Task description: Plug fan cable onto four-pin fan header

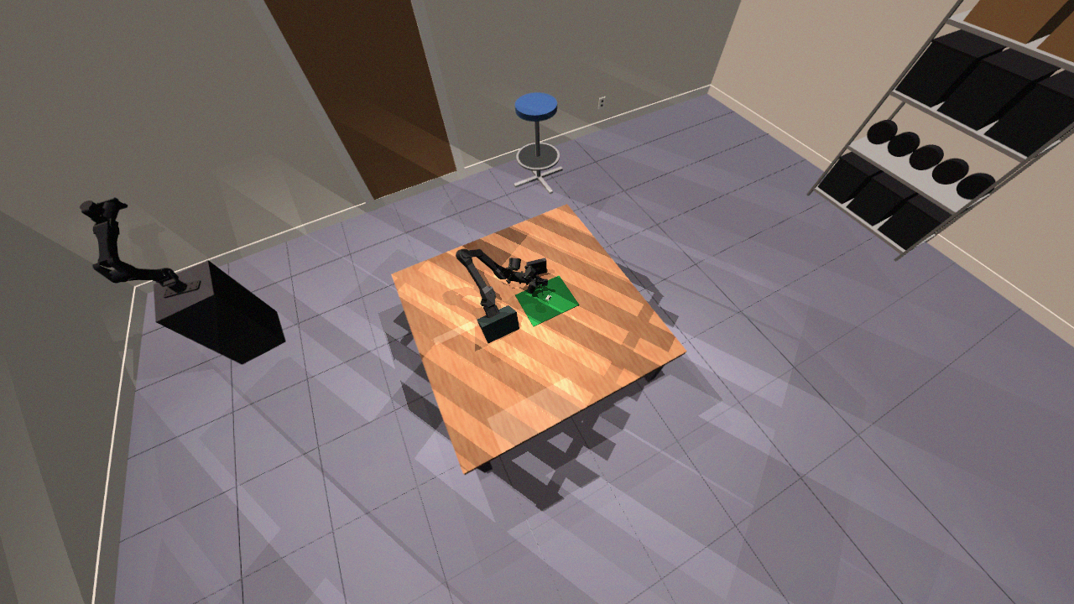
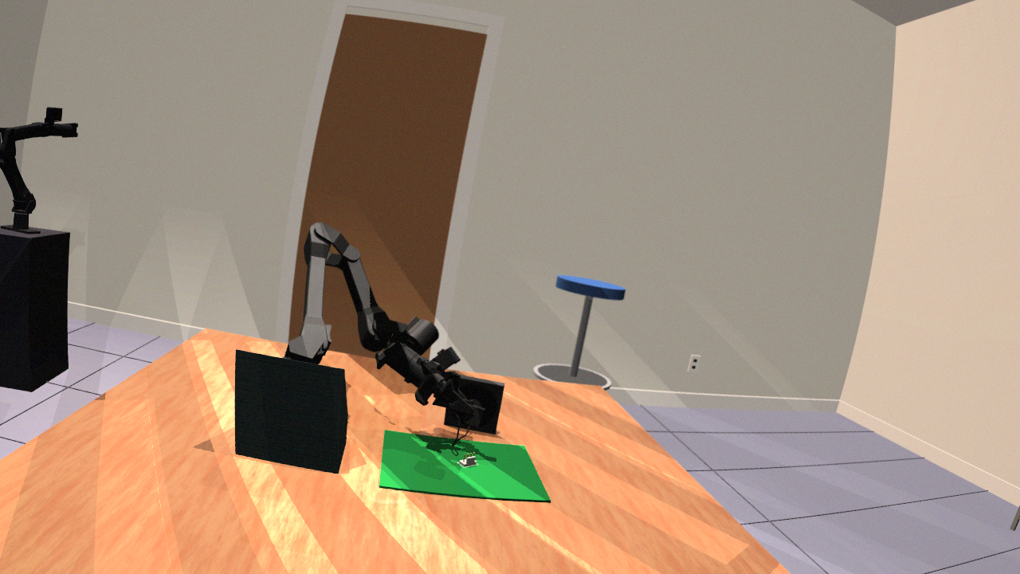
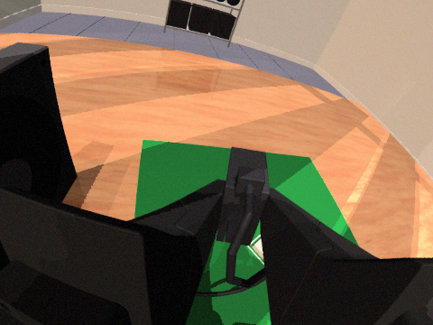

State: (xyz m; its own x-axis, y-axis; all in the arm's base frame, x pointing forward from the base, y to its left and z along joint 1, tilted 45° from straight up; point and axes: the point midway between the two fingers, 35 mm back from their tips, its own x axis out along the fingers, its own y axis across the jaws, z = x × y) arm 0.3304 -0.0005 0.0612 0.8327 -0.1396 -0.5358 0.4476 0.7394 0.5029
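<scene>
Now: the four-pin header 9 cm below my gripper tip, 6 cm to the right of it and 1 cm behind it. The rest, counted from my gripper tip: dark fan plug 1 cm below; green board 11 cm below, 7 cm to the right, 3 cm behind; black fan 12 cm to the left, 4 cm below, 3 cm ahead.
</scene>
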